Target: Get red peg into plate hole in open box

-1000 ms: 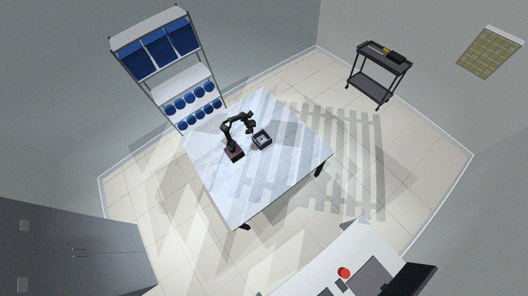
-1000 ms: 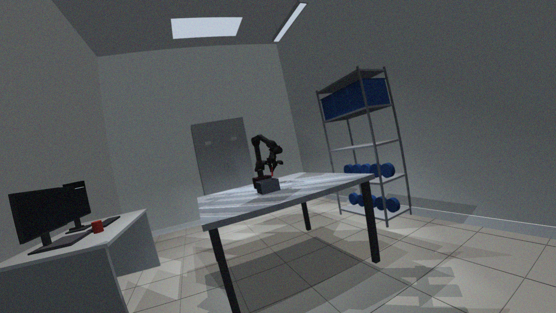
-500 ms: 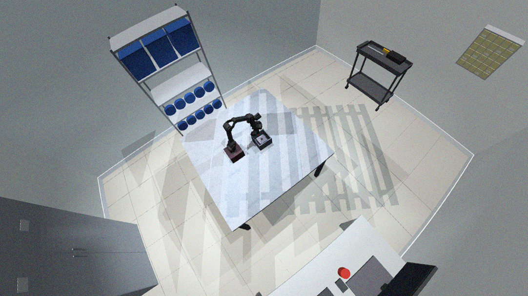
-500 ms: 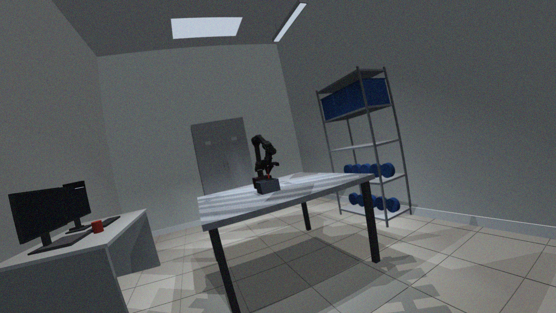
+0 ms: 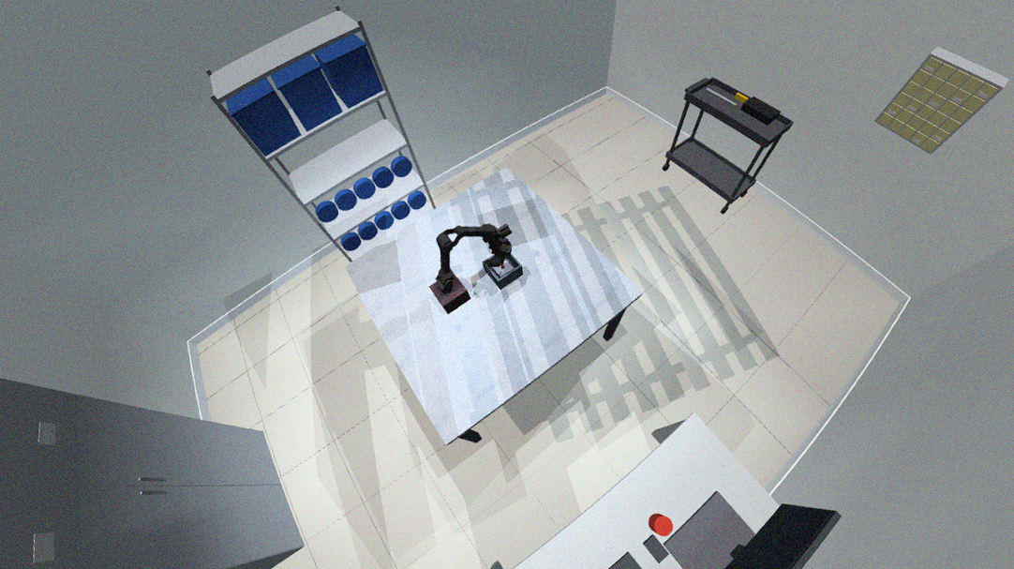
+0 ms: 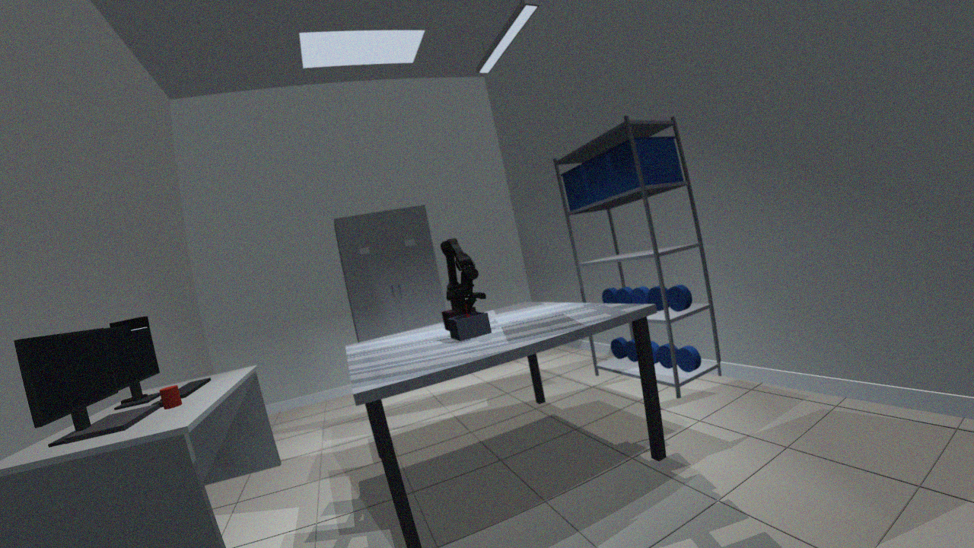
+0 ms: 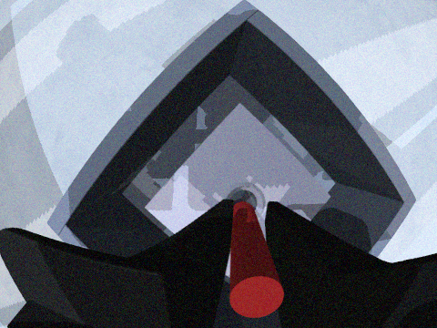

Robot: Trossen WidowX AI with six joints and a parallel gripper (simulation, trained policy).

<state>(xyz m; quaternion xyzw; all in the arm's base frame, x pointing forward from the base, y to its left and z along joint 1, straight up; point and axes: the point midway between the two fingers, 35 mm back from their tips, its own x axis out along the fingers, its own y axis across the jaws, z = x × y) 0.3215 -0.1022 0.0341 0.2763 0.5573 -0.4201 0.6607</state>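
The red peg is 1 cm to the left of my gripper tip. Round my gripper tip: box 1 cm behind, 8 cm below; plate 1 cm behind, 6 cm below.
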